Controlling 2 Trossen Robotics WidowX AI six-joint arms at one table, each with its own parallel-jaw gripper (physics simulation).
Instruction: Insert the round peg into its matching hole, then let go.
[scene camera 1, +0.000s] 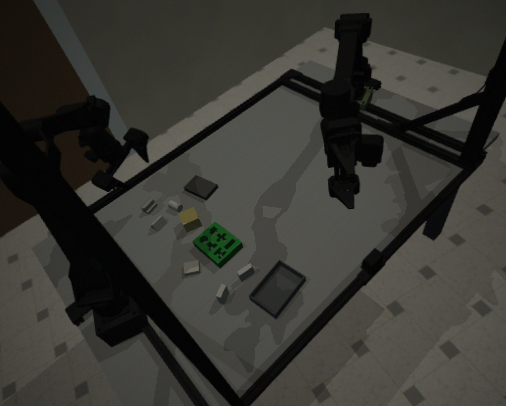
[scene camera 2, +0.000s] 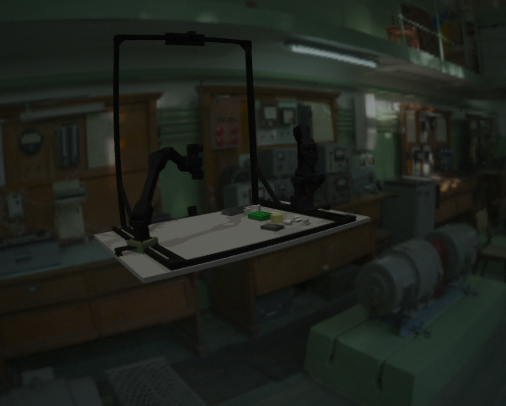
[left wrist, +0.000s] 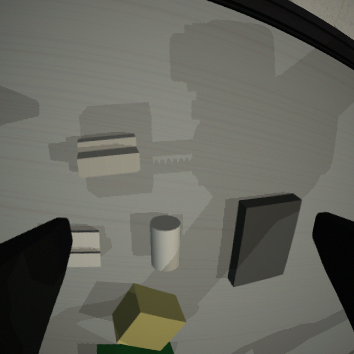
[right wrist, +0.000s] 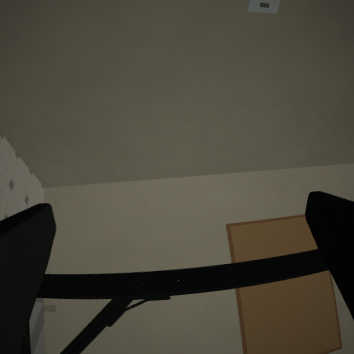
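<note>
The round peg is a whitish cylinder lying on its side between the yellow cube and the dark slab. The green board has several shaped holes; its round hole is near the left corner in scene camera 1. It shows no peg in it. My left gripper is open and empty, above the table, with the peg between its fingers in the left wrist view but well beyond the fingertips. My right gripper is open and empty, high above the table's other side.
A yellow cube stands between peg and board. A dark slab lies beside the peg. Whitish blocks lie around the board. A dark tray lies in front. A black frame rail edges the table.
</note>
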